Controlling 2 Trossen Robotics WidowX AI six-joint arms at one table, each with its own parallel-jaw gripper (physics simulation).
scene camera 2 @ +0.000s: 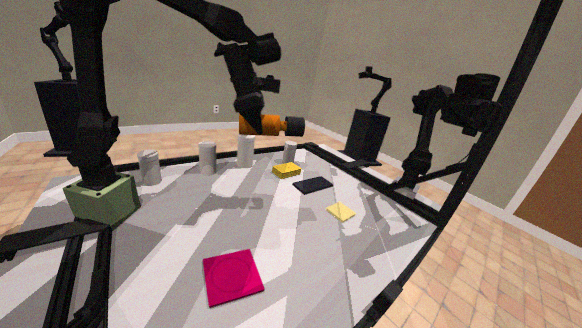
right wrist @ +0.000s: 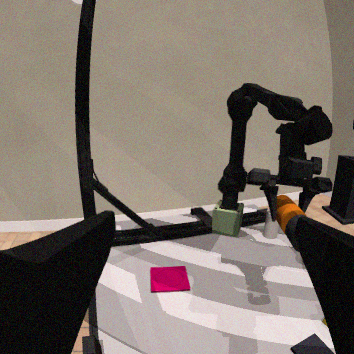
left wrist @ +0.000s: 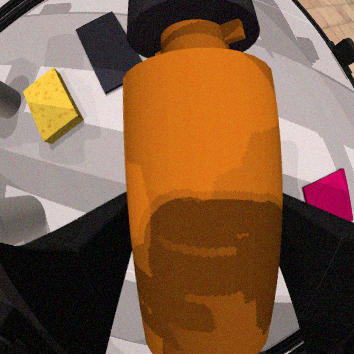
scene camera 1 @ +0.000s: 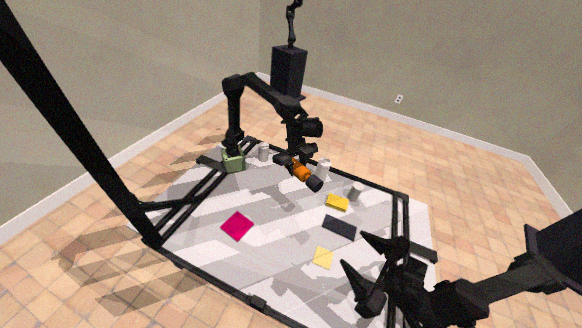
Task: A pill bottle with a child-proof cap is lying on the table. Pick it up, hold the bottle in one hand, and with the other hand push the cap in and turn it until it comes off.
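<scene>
The orange pill bottle [scene camera 1: 301, 171] [scene camera 2: 267, 125] [left wrist: 202, 125] [right wrist: 289, 212] is held in the air, lying roughly sideways. Its dark cap [scene camera 1: 314, 183] [scene camera 2: 295, 126] [left wrist: 192, 10] is on the neck end and points to the right in scene camera 2. My left gripper [scene camera 2: 255, 122] [left wrist: 200, 199] is shut on the bottle's body, with a finger on each side, away from the cap. My right gripper [scene camera 1: 352, 247] is wide open and empty, apart from the bottle and nearer the front right in scene camera 1. Its right-hand finger partly hides the cap in the right wrist view.
A yellow sponge [scene camera 1: 337, 202] [scene camera 2: 286, 170], a dark slab [scene camera 1: 339, 227] [scene camera 2: 313, 185], a pale yellow pad [scene camera 1: 323, 257] [scene camera 2: 341, 211] and a magenta square [scene camera 1: 237, 226] [scene camera 2: 233, 277] lie on the table. Several grey cylinders stand along the far edge, one [scene camera 2: 245, 151] below the bottle in scene camera 2.
</scene>
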